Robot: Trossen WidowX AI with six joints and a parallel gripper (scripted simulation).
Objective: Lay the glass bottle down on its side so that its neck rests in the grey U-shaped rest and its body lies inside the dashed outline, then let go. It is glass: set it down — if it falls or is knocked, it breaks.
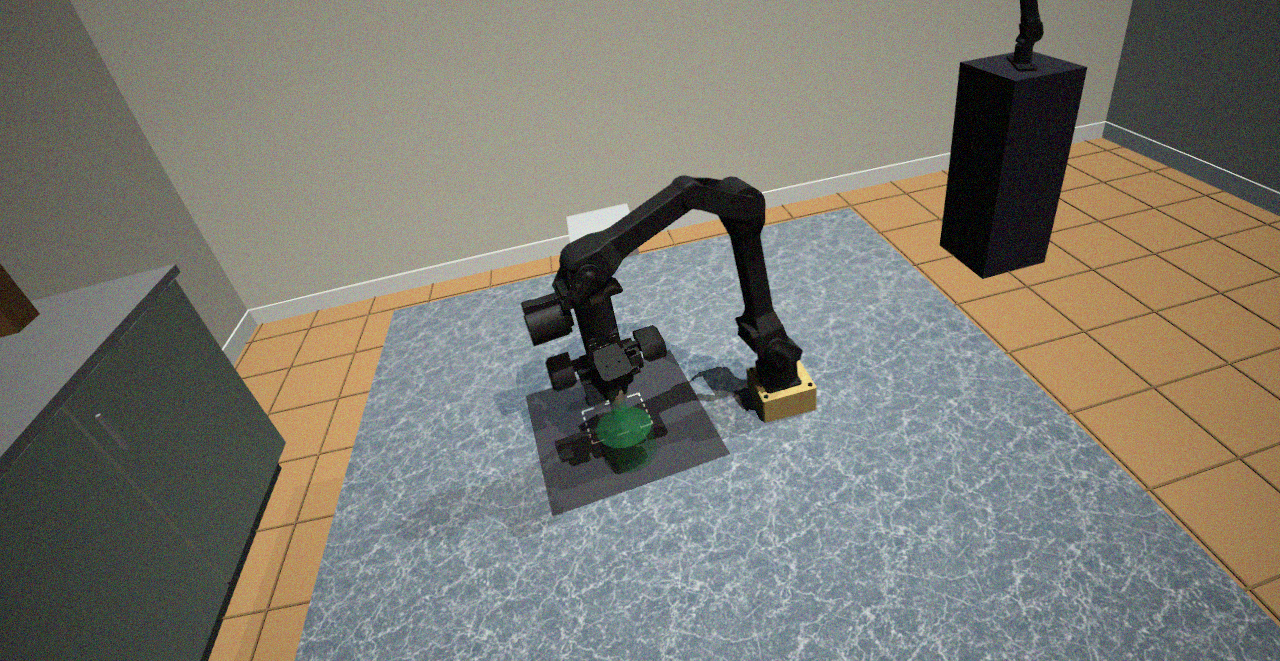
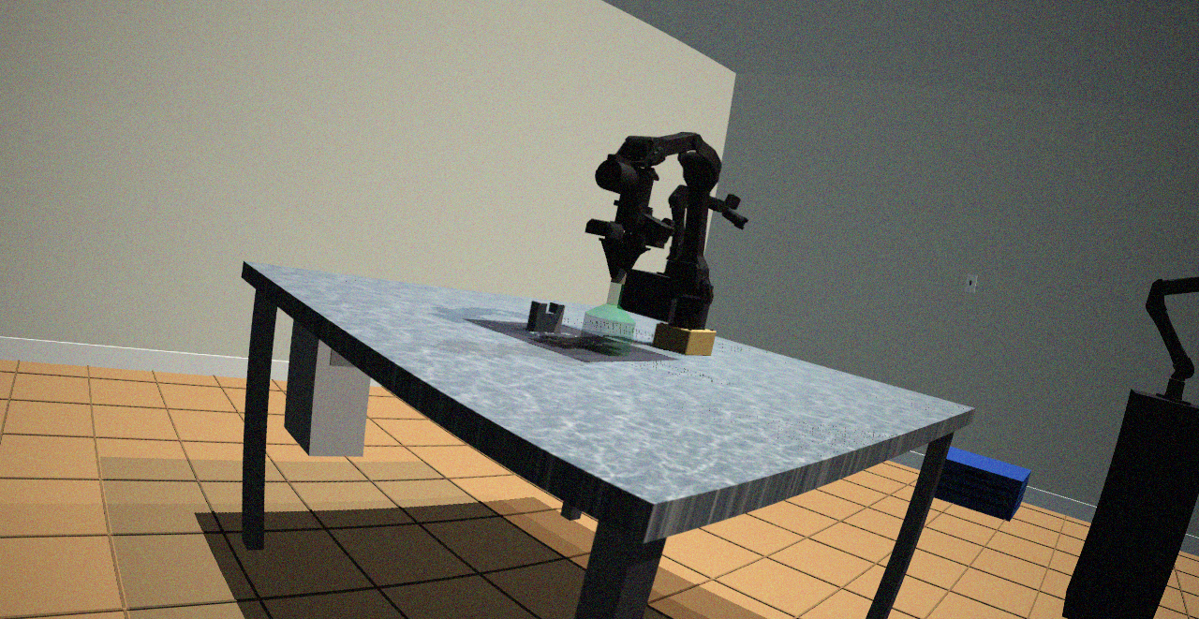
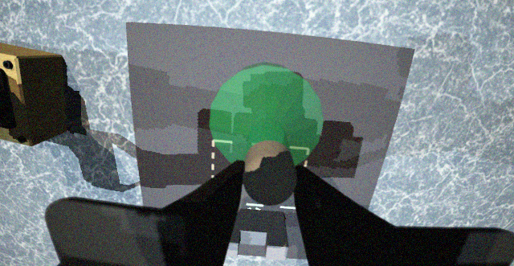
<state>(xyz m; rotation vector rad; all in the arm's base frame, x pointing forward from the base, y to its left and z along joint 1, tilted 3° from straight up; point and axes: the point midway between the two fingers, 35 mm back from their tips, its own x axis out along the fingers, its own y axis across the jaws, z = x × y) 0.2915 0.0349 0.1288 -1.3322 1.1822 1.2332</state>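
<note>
Now: the dark mat 14 cm below my gripper tip, 8 cm to the right of it and 1 cm ahead of it. Also, from my gripper tip: green glass bottle: 5 cm below.
</note>
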